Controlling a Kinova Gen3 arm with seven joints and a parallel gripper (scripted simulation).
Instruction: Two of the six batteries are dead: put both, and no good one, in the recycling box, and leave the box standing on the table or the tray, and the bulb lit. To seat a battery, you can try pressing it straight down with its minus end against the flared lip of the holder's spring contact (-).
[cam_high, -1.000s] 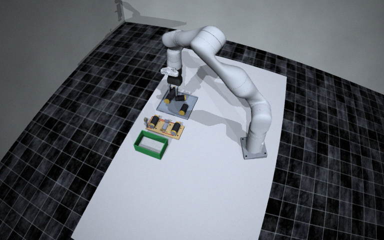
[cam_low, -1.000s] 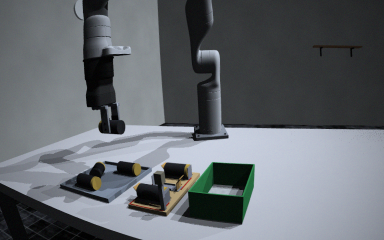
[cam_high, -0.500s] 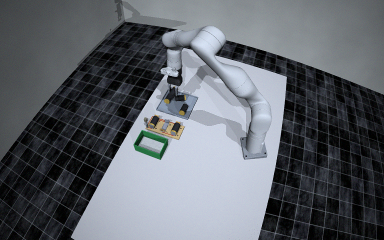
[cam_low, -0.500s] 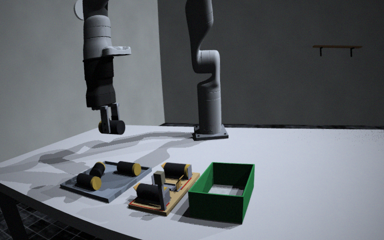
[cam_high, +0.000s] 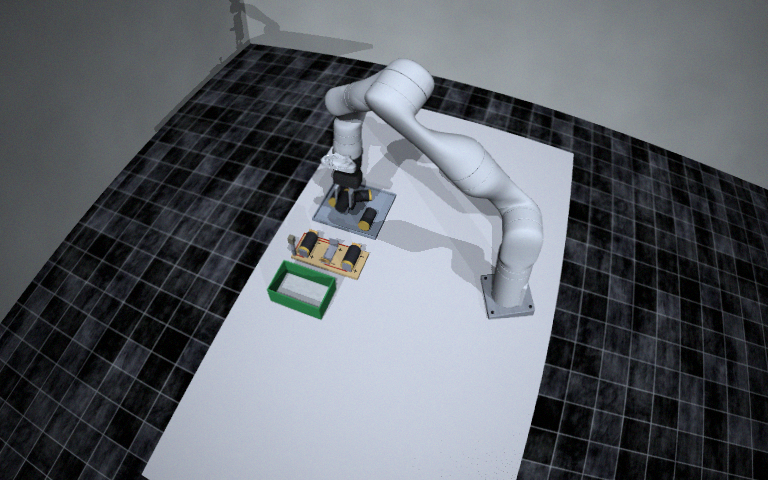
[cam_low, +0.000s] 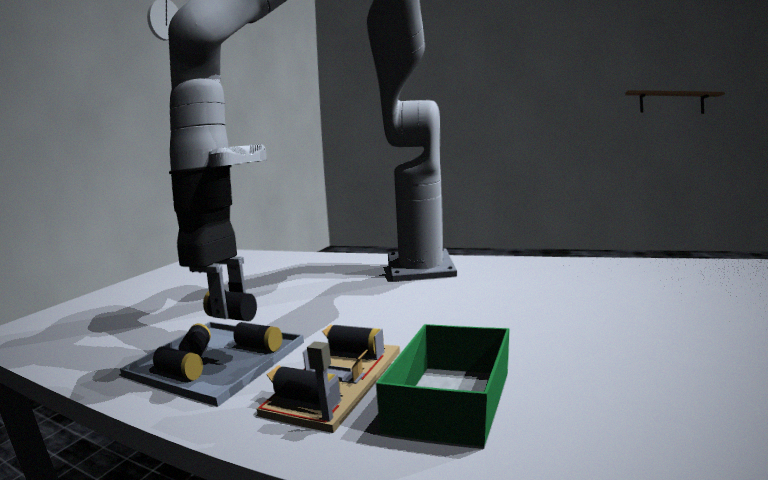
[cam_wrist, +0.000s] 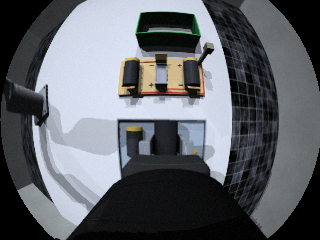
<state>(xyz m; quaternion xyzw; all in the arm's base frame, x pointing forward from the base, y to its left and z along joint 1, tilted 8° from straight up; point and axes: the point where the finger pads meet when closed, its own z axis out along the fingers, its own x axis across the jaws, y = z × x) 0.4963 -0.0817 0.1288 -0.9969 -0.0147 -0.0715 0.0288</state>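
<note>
My hand is 90 mm above the grey tray, 50 mm to the left of it and 10 mm past it. Round my hand: green recycling box 280 mm to the left, 80 mm below.
</note>
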